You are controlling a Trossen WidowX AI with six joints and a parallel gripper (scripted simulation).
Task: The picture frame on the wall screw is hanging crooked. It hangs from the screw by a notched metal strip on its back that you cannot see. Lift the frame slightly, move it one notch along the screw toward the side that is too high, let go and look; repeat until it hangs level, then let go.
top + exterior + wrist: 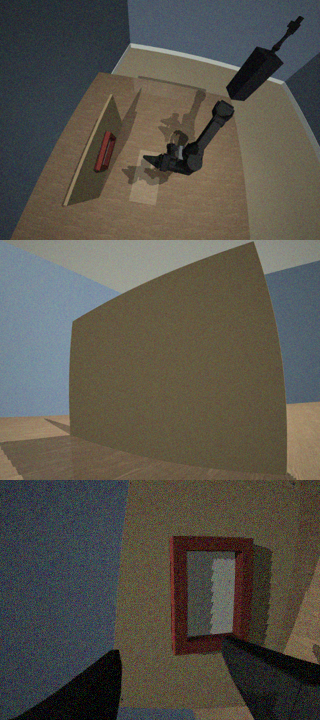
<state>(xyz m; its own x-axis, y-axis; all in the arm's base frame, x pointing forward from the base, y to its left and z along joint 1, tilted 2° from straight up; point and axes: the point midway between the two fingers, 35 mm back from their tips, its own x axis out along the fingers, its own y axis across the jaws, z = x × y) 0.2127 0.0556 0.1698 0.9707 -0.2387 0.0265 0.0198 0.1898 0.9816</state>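
My gripper tip is now 200 mm short of the red picture frame, 90 mm above it and 40 mm to the left of it. The rest, counted from my gripper tip: wall panel 210 mm ahead, 100 mm below, 40 mm to the right.
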